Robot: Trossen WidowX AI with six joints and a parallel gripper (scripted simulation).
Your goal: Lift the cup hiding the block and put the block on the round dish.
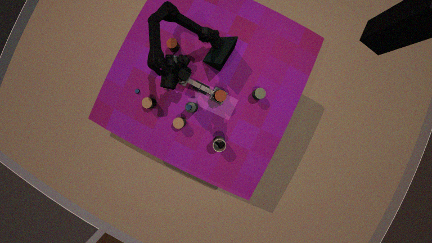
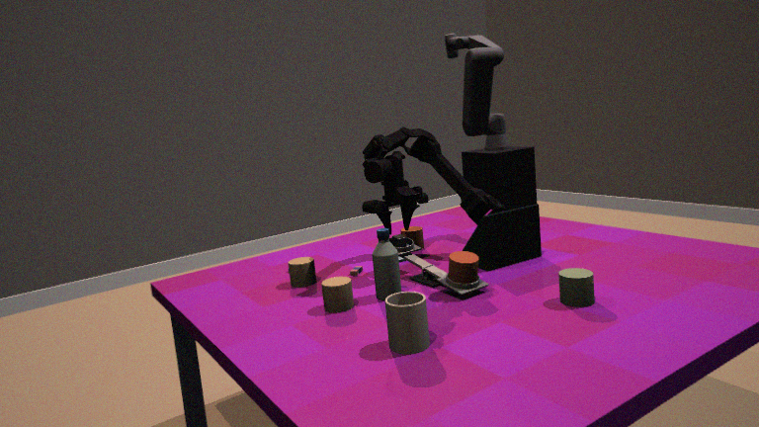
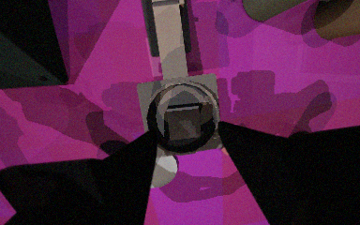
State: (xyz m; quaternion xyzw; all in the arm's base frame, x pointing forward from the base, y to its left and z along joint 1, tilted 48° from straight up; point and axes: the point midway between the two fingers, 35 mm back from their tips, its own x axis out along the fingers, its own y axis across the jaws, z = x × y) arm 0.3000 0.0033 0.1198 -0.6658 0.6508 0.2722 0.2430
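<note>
My gripper tip is 3 cm above the dark grey block. From my gripper tip the other things lie so: striped piece (11 cm below, 10 cm ahead, 9 cm to the right); then round dish (13 cm to the right, 11 cm below, 6 cm behind); then grey bottle (15 cm to the left, 13 cm ahead).
</note>
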